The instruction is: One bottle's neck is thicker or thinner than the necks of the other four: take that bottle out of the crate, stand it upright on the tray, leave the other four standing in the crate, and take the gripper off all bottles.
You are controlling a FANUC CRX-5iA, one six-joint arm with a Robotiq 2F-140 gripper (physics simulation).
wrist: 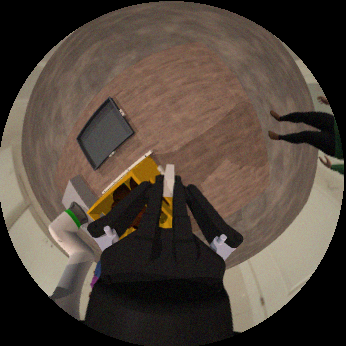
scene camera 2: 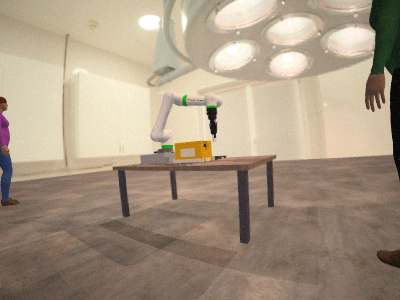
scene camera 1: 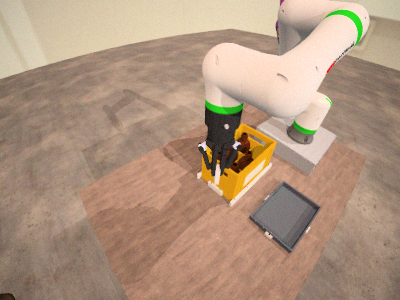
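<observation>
The yellow crate stands on the table. Brown bottles show inside it, partly hidden by its walls and the gripper; their number and neck widths cannot be told. The dark grey tray lies flat beside the crate, with no bottle on it; a dark sliver of it shows in scene camera 2. My gripper is shut and empty, pointing down above the crate's end that is away from the robot base.
The grey base block of the arm is near the crate's other end. Pale strips run along the crate's foot, and small pale pieces sit at the tray's edges. People stand on the floor away from the table.
</observation>
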